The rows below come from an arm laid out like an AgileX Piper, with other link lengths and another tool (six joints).
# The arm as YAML. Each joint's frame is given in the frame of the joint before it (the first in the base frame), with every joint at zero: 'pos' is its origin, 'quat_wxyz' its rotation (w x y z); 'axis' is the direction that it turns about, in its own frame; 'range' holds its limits. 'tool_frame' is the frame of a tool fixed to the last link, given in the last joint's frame.
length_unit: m
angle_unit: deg
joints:
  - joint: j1
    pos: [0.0, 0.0, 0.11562]
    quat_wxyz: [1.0, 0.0, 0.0, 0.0]
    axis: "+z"
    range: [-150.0, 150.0]
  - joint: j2
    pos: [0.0, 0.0, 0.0]
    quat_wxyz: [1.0, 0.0, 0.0, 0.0]
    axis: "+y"
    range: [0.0, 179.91]
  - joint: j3
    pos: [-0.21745, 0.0, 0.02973]
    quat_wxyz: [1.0, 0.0, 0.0, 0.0]
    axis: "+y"
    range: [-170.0, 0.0]
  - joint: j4
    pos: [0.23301, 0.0, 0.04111]
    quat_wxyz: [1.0, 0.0, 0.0, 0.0]
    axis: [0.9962, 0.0, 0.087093]
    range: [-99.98, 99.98]
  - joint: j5
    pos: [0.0, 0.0, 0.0]
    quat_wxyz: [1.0, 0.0, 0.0, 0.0]
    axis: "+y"
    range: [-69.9, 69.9]
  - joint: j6
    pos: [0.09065, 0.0, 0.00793]
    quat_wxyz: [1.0, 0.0, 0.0, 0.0]
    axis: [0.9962, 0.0, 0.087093]
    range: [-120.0, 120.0]
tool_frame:
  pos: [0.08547, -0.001, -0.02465]
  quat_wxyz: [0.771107, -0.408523, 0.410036, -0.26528]
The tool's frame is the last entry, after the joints.
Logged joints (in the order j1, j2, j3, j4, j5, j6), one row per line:
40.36, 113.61, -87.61, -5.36, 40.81, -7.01
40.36, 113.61, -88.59, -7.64, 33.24, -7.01
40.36, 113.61, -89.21, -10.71, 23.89, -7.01
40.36, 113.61, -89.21, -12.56, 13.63, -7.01
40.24, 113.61, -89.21, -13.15, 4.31, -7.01
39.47, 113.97, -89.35, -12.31, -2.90, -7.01
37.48, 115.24, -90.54, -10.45, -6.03, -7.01
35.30, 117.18, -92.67, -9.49, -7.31, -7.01
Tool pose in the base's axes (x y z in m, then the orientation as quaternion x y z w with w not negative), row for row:
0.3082, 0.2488, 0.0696, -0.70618, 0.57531, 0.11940, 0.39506
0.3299, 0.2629, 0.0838, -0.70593, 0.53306, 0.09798, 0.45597
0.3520, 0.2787, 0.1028, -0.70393, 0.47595, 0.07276, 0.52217
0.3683, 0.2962, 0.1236, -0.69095, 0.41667, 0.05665, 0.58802
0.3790, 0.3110, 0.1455, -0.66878, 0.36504, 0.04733, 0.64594
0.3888, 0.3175, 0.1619, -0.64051, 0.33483, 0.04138, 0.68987
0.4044, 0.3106, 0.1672, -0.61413, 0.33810, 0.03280, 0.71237
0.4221, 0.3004, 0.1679, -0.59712, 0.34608, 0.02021, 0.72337
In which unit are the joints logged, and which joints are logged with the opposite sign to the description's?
The joints are logged in degrees. Opposite sign: j6.
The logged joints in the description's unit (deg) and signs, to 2 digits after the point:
40.36, 113.61, -87.61, -5.36, 40.81, 7.01
40.36, 113.61, -88.59, -7.64, 33.24, 7.01
40.36, 113.61, -89.21, -10.71, 23.89, 7.01
40.36, 113.61, -89.21, -12.56, 13.63, 7.01
40.24, 113.61, -89.21, -13.15, 4.31, 7.01
39.47, 113.97, -89.35, -12.31, -2.90, 7.01
37.48, 115.24, -90.54, -10.45, -6.03, 7.01
35.30, 117.18, -92.67, -9.49, -7.31, 7.01

